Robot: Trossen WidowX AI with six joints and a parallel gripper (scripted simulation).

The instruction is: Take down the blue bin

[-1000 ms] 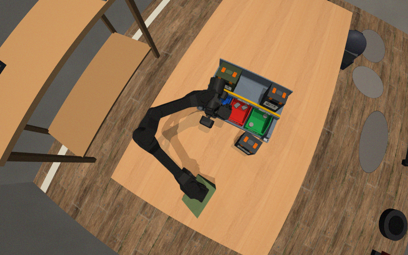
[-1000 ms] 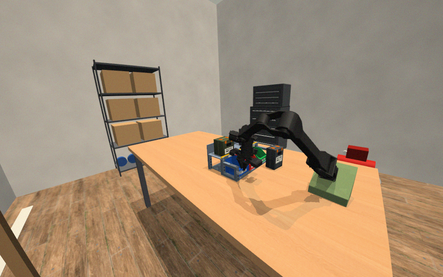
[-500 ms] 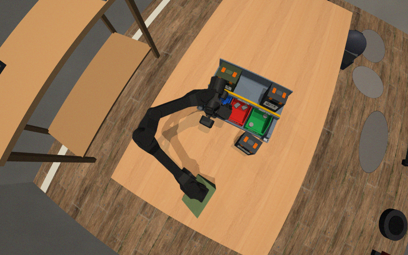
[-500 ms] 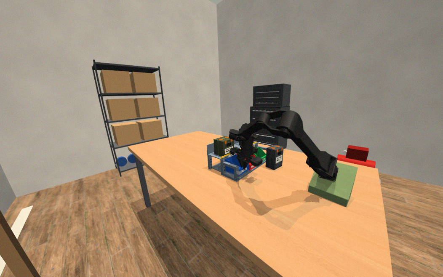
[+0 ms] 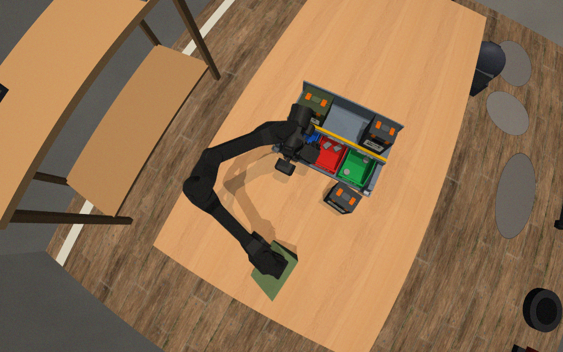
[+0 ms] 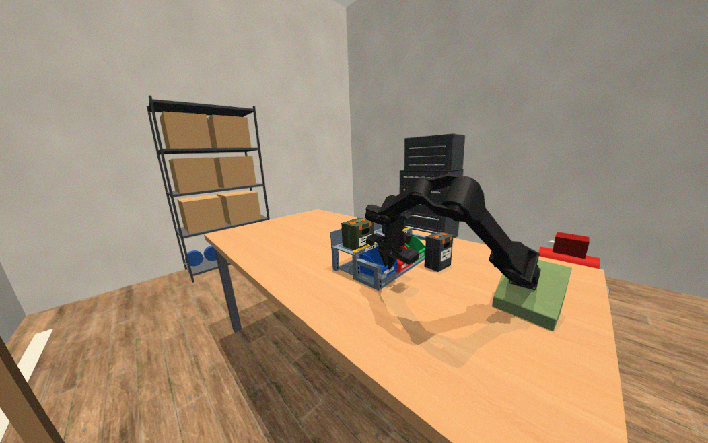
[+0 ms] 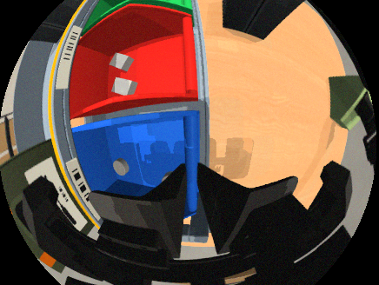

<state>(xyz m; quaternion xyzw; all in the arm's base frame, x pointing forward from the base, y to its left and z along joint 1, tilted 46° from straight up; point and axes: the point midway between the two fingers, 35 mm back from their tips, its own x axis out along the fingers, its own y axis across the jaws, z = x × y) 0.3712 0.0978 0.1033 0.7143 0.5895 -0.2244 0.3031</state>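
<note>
The blue open bin is 7 cm ahead of my hand and 2 cm below it. Also, from my hand: olive case: 15 cm ahead, 1 cm to the left, 7 cm above; red bin: 7 cm ahead, 11 cm to the right, 4 cm below; green bin: 8 cm ahead, 22 cm to the right, 4 cm below.
</note>
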